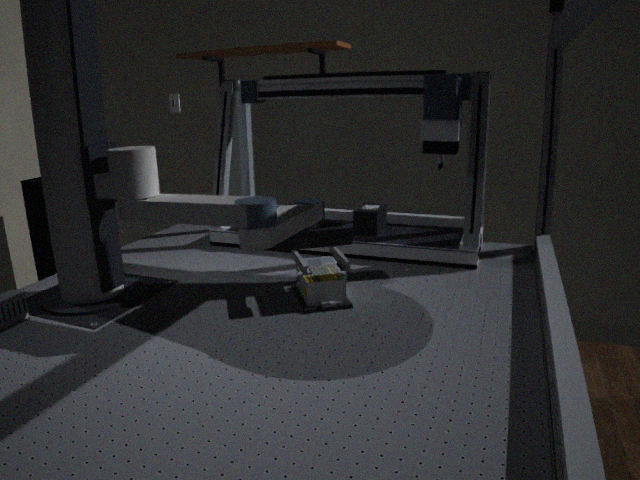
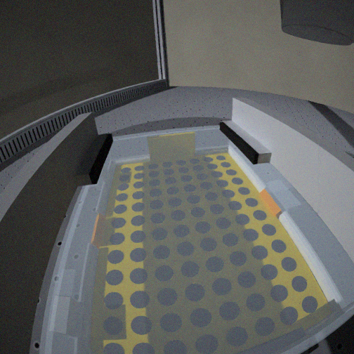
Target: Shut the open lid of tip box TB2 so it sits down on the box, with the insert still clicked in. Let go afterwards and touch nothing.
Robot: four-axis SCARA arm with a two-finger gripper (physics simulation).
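Places are measured from the arm's base along level axes (x right, y ahead, z up), in centimetres.
Pixels of known places: gripper, fingertip midpoint: (image 1: pixel 327 268); arm's base, link origin: (image 1: pixel 94 299).
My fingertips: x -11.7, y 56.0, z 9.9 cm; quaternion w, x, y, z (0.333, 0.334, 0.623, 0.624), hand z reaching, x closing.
Note:
For each thing: its middle in the pictures, then the offset to it from my fingertips. "*": a spot on its surface instead.
- Tip box TB2, body centre: (image 1: pixel 320 281) dy -3.2, dx -4.3, dz -4.8 cm
- dark block, surface spot: (image 1: pixel 369 221) * dy -1.6, dx -39.8, dz +0.6 cm
Tip box TB2 (image 1: pixel 323 293) (image 2: pixel 86 250) stands on a small dark base on the perforated table. Its clear lid (image 1: pixel 321 265) (image 2: pixel 212 137) lies over the top and looks down on the box; any small gap at its edge cannot be made out. Through the lid, the yellow insert (image 2: pixel 127 267) with rows of round holes sits level in the box, with orange clips (image 2: pixel 271 202) (image 2: pixel 99 230) at both long sides. My gripper (image 1: pixel 320 257) (image 2: pixel 165 116) is shut with nothing held, its fingertips still apart. It is low over the far part of the lid; contact cannot be told.
A gantry frame (image 1: pixel 478 155) with a dark block (image 1: pixel 369 221) on its base stands behind the box. The arm's column (image 1: pixel 69 155) stands at the left. A raised rail (image 1: pixel 563 330) runs along the right table edge.

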